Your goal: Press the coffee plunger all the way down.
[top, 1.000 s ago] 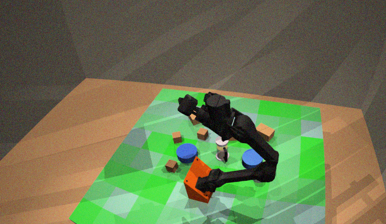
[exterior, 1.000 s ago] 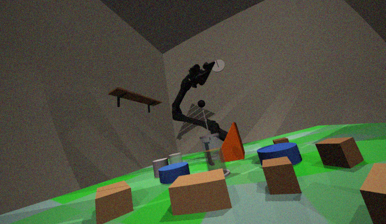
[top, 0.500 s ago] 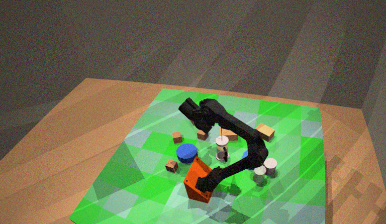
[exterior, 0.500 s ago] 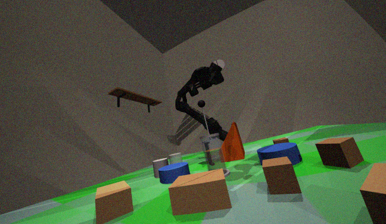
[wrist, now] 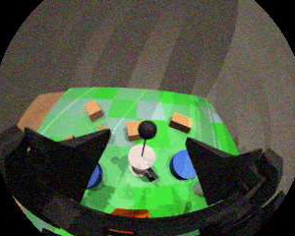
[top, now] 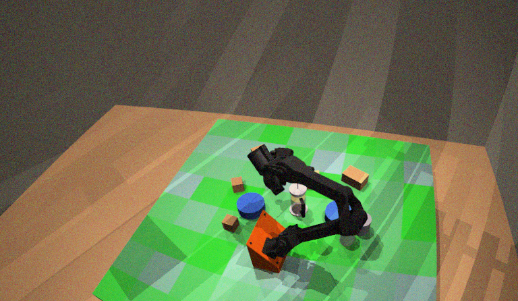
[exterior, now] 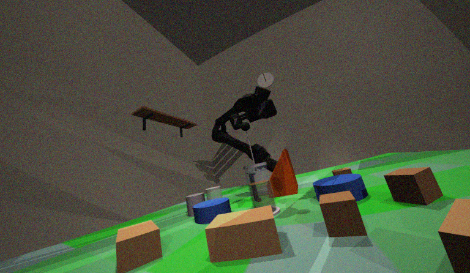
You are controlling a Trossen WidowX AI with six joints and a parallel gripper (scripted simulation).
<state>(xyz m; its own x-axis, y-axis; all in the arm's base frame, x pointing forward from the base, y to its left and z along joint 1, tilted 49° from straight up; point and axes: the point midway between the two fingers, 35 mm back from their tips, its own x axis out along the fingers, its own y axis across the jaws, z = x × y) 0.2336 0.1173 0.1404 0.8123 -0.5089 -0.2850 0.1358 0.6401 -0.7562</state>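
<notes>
The coffee press is 150 mm below my gripper tip, 10 mm to the right of it and 10 mm ahead of it.
</notes>
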